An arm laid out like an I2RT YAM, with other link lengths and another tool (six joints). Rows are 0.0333 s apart.
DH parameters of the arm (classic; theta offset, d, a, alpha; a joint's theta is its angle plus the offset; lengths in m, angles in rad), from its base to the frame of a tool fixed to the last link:
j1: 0 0.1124 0.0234 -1.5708
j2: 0 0 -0.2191 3.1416
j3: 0.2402 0 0.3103 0
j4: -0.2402 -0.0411 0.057 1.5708
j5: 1.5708 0.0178 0 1.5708
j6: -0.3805 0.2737 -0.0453 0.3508
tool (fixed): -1.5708 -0.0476 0 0
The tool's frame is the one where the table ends.
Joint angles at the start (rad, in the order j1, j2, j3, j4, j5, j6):
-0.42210 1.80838 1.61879 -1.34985 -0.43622 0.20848
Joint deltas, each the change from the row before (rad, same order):
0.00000 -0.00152 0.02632 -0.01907 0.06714 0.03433
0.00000 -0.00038 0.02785 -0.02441 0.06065 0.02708
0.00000 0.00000 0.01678 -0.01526 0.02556 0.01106
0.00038 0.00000 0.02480 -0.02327 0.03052 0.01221
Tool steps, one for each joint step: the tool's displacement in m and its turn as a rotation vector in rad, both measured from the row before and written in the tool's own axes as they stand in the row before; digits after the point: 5 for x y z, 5 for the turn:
0.00287 0.01149 -0.00454 -0.07408 -0.00238 0.00577
0.00220 0.01038 -0.00542 -0.06581 -0.00393 0.00339
0.00138 0.00411 -0.00360 -0.02766 -0.00123 0.00118
0.00184 0.00450 -0.00576 -0.03257 -0.00148 0.00026

